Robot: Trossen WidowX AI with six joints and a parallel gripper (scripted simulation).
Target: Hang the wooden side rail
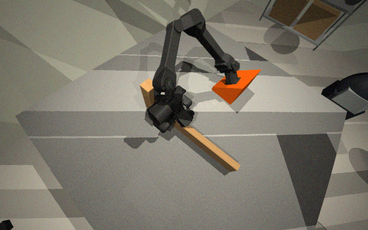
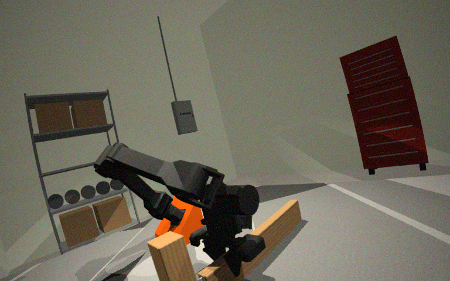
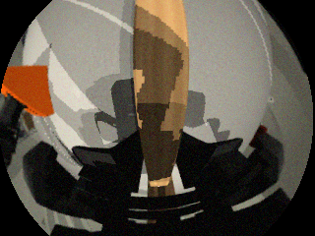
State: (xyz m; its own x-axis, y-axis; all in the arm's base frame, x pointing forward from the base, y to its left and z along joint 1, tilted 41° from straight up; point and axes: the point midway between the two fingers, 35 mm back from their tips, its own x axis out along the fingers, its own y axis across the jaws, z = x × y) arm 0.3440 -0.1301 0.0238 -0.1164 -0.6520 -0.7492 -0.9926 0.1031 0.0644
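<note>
Now: the wooden headboard post 130 mm to the right of my gripper tip and 60 mm above it.
</note>
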